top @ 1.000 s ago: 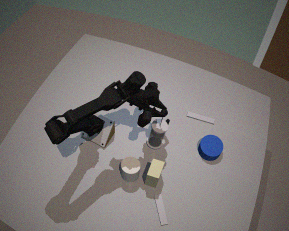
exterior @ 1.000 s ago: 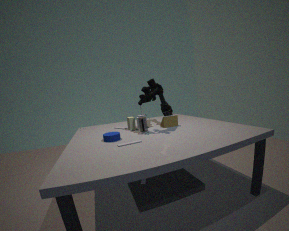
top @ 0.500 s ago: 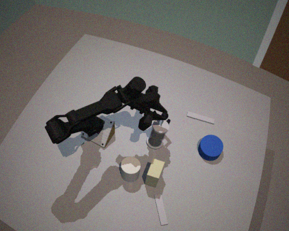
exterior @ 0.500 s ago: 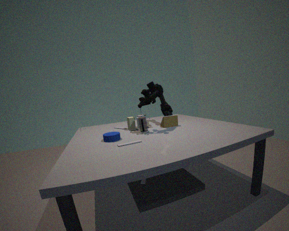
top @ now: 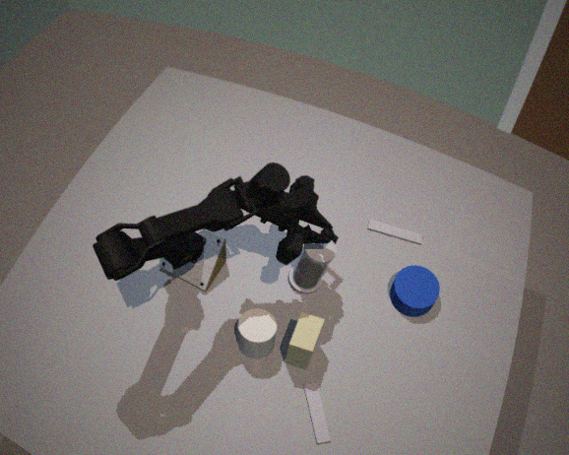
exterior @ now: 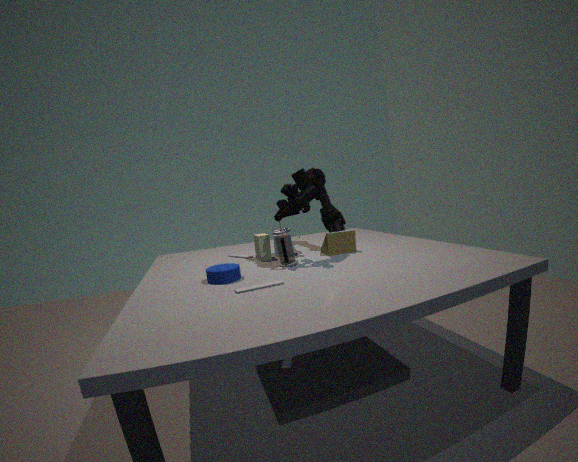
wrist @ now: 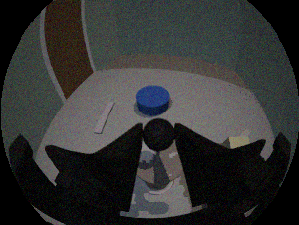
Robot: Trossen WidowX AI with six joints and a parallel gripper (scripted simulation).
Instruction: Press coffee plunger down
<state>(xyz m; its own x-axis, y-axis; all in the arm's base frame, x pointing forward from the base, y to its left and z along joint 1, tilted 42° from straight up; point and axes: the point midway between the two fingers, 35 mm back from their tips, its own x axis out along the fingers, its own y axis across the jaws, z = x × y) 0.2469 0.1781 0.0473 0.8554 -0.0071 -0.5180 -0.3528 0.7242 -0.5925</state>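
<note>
The coffee press lies 10 cm below my gripper tip, 2 cm behind it and 1 cm to the left of it. Round my gripper tip: blue disc 22 cm ahead, 17 cm below, 9 cm to the left.
</note>
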